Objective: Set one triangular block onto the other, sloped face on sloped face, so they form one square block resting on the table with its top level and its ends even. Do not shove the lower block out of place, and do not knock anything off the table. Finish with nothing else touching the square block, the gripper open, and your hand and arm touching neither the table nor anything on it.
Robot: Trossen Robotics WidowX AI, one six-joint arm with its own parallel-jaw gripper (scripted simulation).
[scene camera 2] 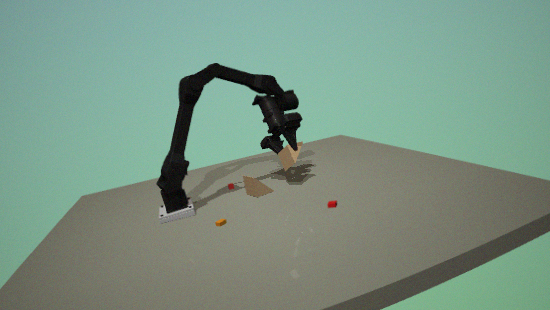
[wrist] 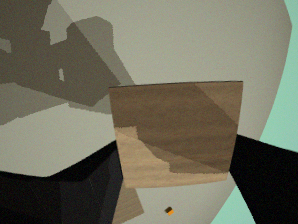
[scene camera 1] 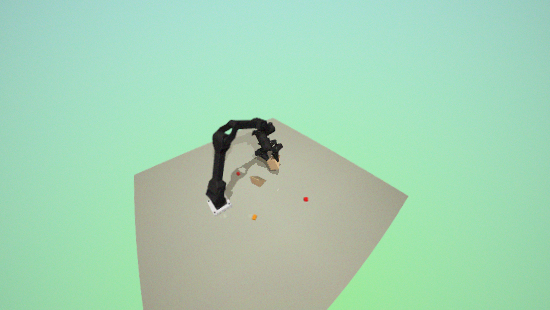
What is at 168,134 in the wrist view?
A tan triangular block.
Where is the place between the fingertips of my gripper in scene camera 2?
290,155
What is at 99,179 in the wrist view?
My gripper.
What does my gripper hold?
A tan triangular block.
